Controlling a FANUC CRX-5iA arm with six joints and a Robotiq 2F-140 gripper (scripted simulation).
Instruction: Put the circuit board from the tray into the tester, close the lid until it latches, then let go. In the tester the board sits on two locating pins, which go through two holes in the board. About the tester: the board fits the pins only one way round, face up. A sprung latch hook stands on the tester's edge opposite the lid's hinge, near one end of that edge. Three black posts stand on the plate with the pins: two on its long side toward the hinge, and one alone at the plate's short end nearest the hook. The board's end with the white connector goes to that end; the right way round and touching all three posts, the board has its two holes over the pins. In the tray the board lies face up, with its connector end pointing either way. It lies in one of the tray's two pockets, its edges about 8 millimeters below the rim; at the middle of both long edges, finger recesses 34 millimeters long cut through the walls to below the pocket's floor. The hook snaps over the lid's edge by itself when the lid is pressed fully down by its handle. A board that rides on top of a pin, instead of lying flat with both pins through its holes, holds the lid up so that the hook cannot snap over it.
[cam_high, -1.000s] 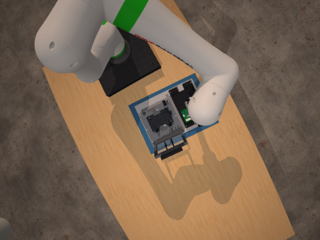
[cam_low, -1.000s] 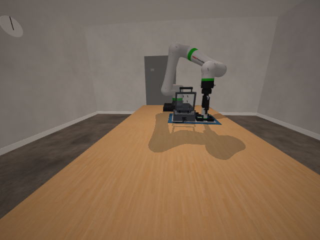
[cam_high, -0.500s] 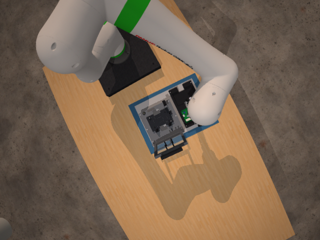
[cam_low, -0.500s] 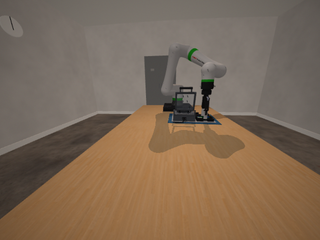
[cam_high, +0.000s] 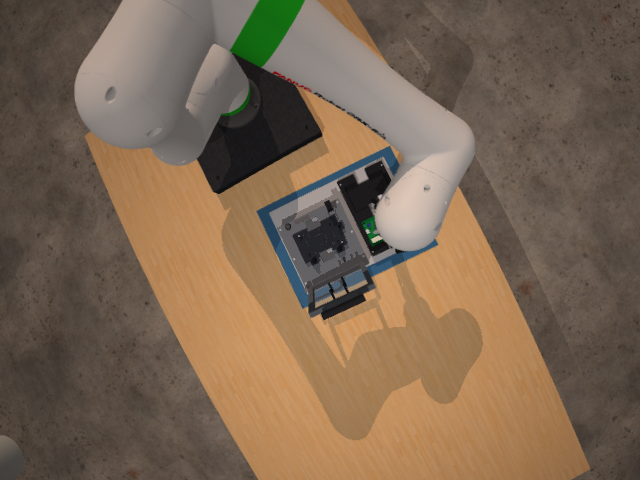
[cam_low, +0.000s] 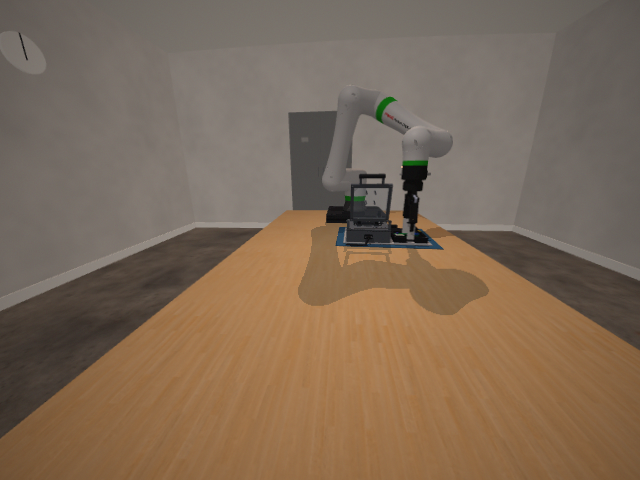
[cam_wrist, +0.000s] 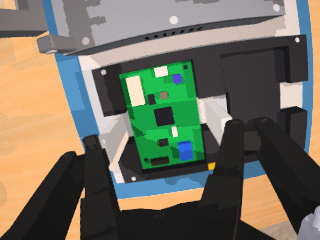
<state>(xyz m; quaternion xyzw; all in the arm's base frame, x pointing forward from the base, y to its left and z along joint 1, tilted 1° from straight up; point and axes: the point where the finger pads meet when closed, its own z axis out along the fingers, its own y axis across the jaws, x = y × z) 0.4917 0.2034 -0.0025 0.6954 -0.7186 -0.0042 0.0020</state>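
The green circuit board is 20 mm below my hand. From my hand the other things lie so: clear lid (80 mm ahead, 170 mm to the right, 140 mm above); then black latch hook (110 mm behind, 110 mm to the right, 50 mm above); then tester (10 mm behind, 130 mm to the right, 70 mm above).
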